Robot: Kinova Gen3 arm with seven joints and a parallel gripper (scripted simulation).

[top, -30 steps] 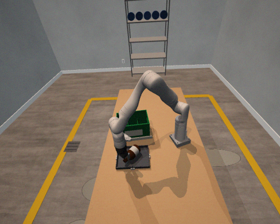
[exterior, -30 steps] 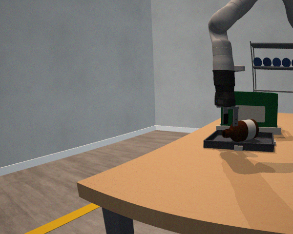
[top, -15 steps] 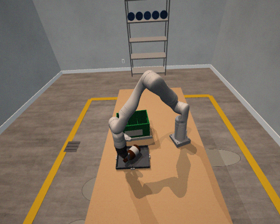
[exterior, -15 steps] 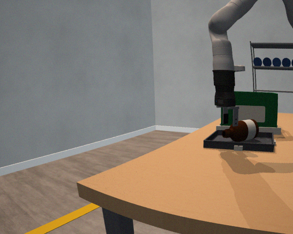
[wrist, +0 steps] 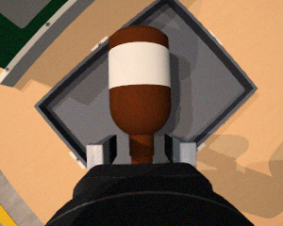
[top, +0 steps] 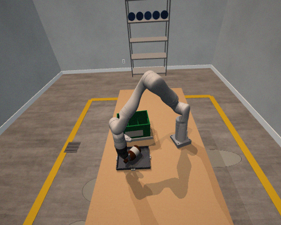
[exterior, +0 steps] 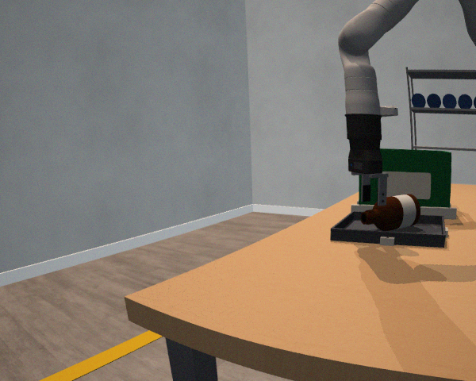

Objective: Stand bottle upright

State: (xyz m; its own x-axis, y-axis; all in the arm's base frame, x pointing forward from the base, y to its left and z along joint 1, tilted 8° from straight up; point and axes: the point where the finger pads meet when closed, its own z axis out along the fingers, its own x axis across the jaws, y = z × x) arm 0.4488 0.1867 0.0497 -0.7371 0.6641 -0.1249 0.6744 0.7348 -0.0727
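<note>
My gripper is now 50 mm above the brown bottle, 40 mm to the left of it and 30 mm past it. Also, from my hand: green crate: 300 mm to the right, 60 mm behind; then dark tray: 70 mm below, 50 mm behind, 30 mm to the right.
</note>
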